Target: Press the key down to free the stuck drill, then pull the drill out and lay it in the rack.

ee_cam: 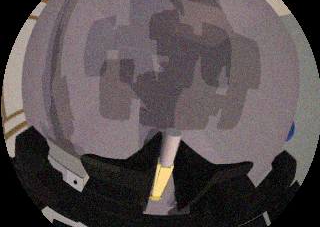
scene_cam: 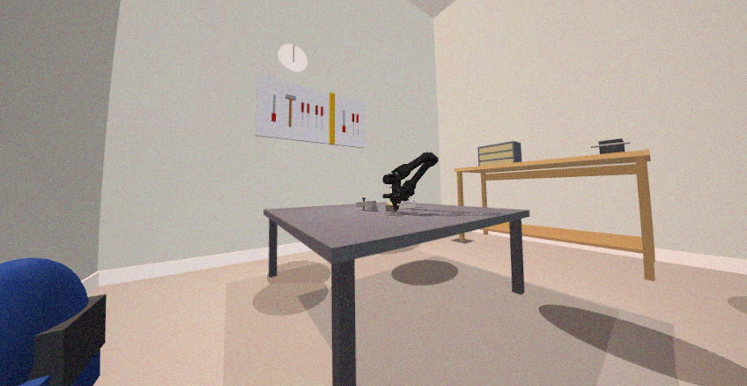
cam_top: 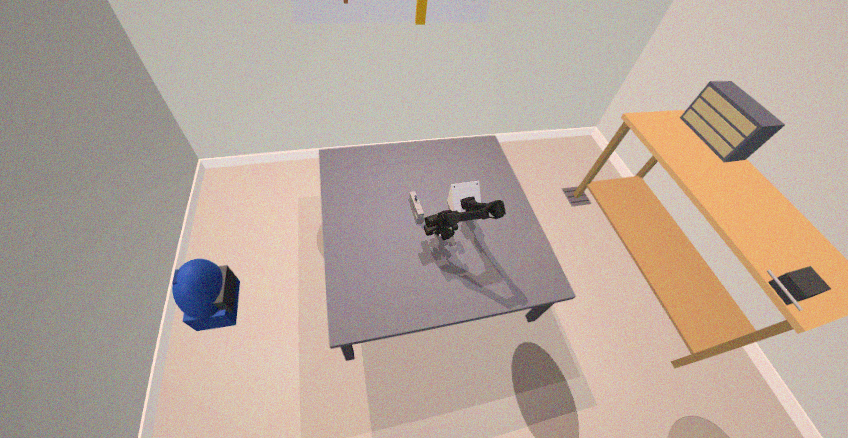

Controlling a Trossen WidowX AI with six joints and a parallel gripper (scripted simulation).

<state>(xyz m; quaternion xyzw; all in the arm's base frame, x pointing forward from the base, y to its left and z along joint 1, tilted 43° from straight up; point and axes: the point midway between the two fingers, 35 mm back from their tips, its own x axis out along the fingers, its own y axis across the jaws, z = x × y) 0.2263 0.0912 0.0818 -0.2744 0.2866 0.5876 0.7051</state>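
Right now the drill is 40 mm to the right of my gripper tip and 30 mm above it.
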